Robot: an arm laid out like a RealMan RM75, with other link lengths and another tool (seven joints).
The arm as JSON. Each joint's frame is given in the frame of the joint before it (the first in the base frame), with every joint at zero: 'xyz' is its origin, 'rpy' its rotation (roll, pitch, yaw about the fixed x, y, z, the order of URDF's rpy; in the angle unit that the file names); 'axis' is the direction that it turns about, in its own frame. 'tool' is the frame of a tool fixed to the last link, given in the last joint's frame.
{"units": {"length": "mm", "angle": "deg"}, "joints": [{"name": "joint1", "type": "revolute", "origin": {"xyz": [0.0, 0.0, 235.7], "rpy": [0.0, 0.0, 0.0]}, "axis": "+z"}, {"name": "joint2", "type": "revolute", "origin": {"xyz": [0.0, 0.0, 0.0], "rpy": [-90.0, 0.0, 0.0]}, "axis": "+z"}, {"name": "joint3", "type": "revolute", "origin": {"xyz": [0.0, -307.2, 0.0], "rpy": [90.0, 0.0, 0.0]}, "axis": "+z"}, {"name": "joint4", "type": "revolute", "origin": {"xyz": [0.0, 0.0, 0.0], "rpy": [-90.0, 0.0, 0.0]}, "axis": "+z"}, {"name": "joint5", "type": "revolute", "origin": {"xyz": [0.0, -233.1, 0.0], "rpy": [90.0, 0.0, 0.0]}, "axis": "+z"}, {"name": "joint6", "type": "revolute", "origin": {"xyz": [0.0, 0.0, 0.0], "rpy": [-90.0, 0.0, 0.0]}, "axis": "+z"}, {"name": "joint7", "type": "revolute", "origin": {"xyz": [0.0, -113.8, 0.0], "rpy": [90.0, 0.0, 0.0]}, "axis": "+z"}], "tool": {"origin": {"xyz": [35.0, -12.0, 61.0], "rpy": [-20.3, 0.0, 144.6]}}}
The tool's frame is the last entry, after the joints.
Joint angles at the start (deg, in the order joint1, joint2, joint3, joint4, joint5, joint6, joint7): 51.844 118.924 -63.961 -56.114 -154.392 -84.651 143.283
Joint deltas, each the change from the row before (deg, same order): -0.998 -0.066 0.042 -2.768 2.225 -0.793 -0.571; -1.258 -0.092 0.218 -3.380 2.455 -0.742 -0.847; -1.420 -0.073 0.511 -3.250 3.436 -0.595 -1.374; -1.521 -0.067 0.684 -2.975 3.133 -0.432 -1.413; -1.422 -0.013 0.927 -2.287 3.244 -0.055 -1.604; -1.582 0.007 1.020 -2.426 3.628 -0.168 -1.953; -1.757 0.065 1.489 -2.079 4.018 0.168 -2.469; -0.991 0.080 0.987 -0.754 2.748 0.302 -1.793; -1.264 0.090 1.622 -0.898 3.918 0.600 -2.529; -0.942 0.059 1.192 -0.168 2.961 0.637 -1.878; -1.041 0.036 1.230 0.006 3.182 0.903 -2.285; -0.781 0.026 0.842 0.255 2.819 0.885 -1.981
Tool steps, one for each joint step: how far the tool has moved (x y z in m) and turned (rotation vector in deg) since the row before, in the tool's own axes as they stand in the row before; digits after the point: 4 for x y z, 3 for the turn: 0.0046 0.0024 -0.0060 -0.599 2.531 0.208; 0.0046 0.0039 -0.0075 -1.096 2.986 0.057; 0.0059 0.0030 -0.0074 -0.960 3.972 0.218; 0.0037 0.0030 -0.0073 -1.135 3.586 0.231; 0.0033 0.0027 -0.0059 -1.180 3.636 0.443; 0.0038 0.0027 -0.0070 -1.284 4.004 0.219; 0.0025 0.0036 -0.0072 -1.781 4.342 0.440; 0.0018 0.0019 -0.0033 -1.101 2.880 0.379; 0.0029 0.0047 -0.0049 -2.051 4.058 0.606; 0.0009 0.0033 -0.0031 -1.616 2.809 0.748; 0.0002 0.0044 -0.0033 -2.033 2.925 0.605; 0.0007 0.0035 -0.0018 -1.706 2.505 0.503
